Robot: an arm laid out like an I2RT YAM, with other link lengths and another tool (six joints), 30 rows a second.
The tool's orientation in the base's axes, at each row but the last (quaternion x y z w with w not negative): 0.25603 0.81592 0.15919 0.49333; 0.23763 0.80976 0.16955 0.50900; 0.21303 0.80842 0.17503 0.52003; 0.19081 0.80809 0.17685 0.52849; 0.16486 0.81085 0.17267 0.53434; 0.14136 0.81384 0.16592 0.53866; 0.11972 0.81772 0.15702 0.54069
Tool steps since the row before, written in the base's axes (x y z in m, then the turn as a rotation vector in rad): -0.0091 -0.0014 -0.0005 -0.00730 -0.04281 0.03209; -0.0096 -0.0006 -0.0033 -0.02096 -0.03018 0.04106; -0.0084 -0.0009 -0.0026 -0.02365 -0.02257 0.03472; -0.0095 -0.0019 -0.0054 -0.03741 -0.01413 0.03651; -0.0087 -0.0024 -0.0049 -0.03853 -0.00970 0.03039; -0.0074 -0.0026 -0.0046 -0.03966 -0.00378 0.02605; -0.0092 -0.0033 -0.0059 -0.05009 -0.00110 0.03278
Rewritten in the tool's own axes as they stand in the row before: 0.0030 -0.0038 -0.0078 -0.04504 -0.02049 -0.02162; 0.0057 -0.0042 -0.0073 -0.03963 -0.00828 -0.03738; 0.0046 -0.0034 -0.0067 -0.02977 -0.00546 -0.03685; 0.0068 -0.0054 -0.0069 -0.02193 0.00104 -0.04950; 0.0061 -0.0051 -0.0065 -0.01455 0.00208 -0.04781; 0.0056 -0.0047 -0.0055 -0.00810 0.00555 -0.04658; 0.0073 -0.0056 -0.0067 -0.00879 0.01035 -0.05831
